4 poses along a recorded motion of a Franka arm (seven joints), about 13 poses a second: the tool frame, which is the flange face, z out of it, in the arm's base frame.
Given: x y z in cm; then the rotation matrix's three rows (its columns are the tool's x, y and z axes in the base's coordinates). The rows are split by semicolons.
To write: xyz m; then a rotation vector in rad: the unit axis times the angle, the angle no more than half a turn. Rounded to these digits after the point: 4 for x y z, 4 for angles.
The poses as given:
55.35 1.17 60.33; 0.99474 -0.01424 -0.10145; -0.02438 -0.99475 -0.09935; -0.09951 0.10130 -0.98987
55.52 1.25 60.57; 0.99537 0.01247 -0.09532; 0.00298 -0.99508 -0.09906; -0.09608 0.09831 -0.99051
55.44 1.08 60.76; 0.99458 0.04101 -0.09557; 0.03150 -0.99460 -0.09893; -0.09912 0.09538 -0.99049
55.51 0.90 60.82; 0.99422 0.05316 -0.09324; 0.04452 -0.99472 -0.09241; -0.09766 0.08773 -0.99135
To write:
0.5535 0.0117 0.6033 3.0370 -0.0295 -0.1534
0.5552 0.0125 0.6057 3.0391 0.0118 -0.1461
0.5544 0.0108 0.6076 3.0400 0.0554 -0.1487
0.5551 0.0090 0.6082 3.0469 0.0748 -0.1461

